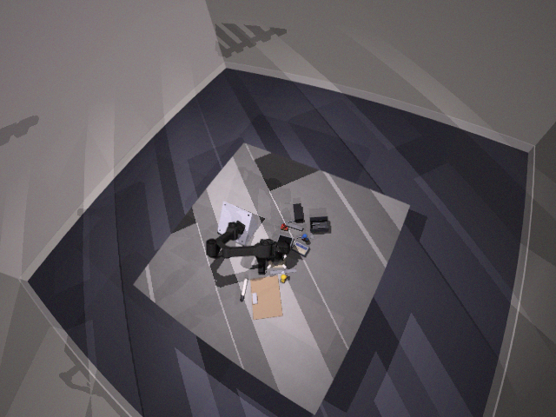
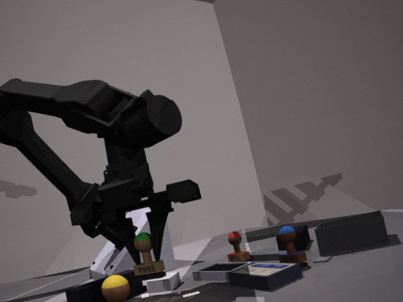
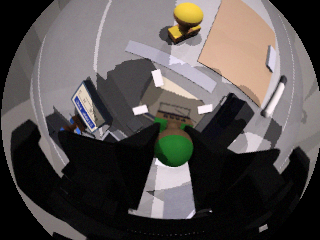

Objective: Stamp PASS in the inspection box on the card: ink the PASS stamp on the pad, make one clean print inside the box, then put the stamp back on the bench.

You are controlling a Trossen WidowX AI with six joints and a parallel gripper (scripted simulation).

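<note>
The card lies 60 mm below my gripper tip. The rest, counted from my gripper tip: yellow-knobbed stamp: 100 mm ahead, 70 mm to the right, 40 mm below; then blue-labelled pad tin: 70 mm ahead, 140 mm to the left, 40 mm below; then black ink pad: 30 mm behind, 130 mm to the left, 50 mm below.
</note>
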